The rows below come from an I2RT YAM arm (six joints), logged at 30 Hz.
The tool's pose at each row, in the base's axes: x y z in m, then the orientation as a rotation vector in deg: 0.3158 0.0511 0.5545 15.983 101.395 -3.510; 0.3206 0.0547 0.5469 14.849 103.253 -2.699; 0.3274 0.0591 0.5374 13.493 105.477 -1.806; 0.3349 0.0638 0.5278 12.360 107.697 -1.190; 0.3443 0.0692 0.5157 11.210 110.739 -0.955; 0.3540 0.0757 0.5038 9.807 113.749 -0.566; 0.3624 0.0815 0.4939 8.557 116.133 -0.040; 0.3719 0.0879 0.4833 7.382 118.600 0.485; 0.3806 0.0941 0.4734 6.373 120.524 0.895; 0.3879 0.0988 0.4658 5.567 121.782 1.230; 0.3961 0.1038 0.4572 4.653 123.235 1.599; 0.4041 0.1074 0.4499 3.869 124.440 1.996; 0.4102 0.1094 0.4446 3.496 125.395 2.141; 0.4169 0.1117 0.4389 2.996 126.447 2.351
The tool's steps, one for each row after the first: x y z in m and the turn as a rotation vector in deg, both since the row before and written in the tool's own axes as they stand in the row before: 0.0070 0.0037 0.0056 -1.083 1.809 -0.541; 0.0083 0.0046 0.0081 -1.224 2.172 -0.682; 0.0079 0.0050 0.0091 -0.900 2.174 -0.665; 0.0094 0.0057 0.0120 -0.590 2.970 -0.926; 0.0085 0.0068 0.0126 -0.803 2.944 -1.010; 0.0063 0.0061 0.0112 -0.838 2.348 -0.786; 0.0060 0.0067 0.0128 -0.785 2.443 -0.726; 0.0051 0.0063 0.0121 -0.641 1.909 -0.624; 0.0032 0.0048 0.0100 -0.522 1.251 -0.481; 0.0034 0.0050 0.0114 -0.577 1.449 -0.545; 0.0020 0.0036 0.0107 -0.549 1.209 -0.431; 0.0010 0.0019 0.0080 -0.216 0.956 -0.225; 0.0009 0.0022 0.0088 -0.305 1.056 -0.291
